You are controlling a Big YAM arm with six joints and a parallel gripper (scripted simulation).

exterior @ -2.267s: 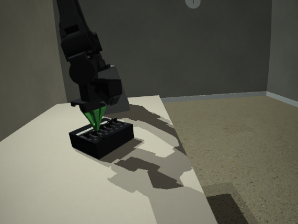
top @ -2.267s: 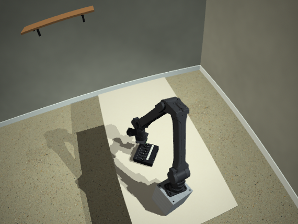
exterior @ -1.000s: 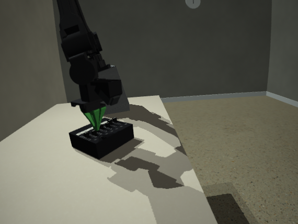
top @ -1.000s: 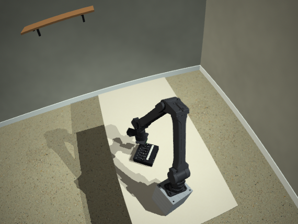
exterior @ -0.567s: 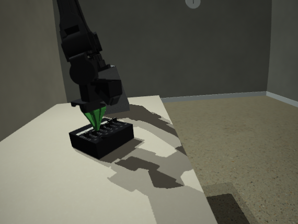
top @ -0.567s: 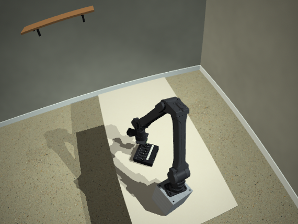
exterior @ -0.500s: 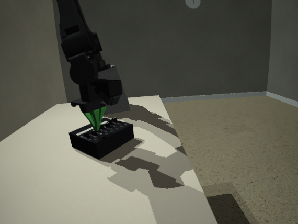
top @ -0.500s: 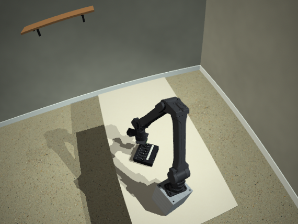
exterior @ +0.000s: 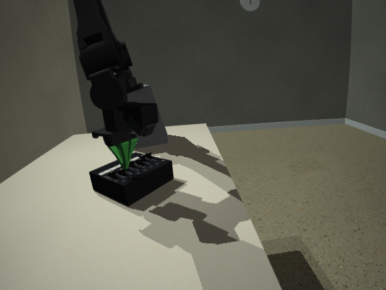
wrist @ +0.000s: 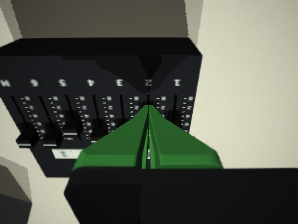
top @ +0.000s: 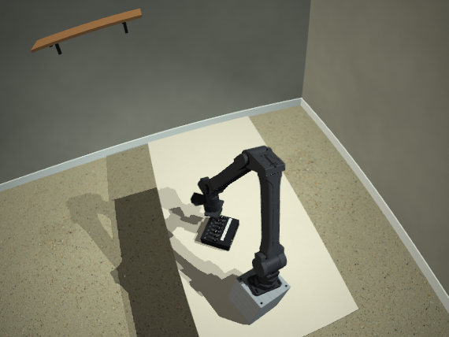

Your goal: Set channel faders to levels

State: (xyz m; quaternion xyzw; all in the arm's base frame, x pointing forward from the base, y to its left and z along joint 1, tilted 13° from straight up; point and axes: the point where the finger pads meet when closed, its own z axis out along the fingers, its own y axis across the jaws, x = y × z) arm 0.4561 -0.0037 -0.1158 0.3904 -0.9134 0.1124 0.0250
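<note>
The channel 2 fader is 20 mm below my hand, 10 mm to the right of it and 10 mm behind it. The rest, counted from my hand: master fader cap 110 mm behind, 50 mm to the left, 20 mm below; channel 1 fader cap 30 mm to the right, 20 mm below.
</note>
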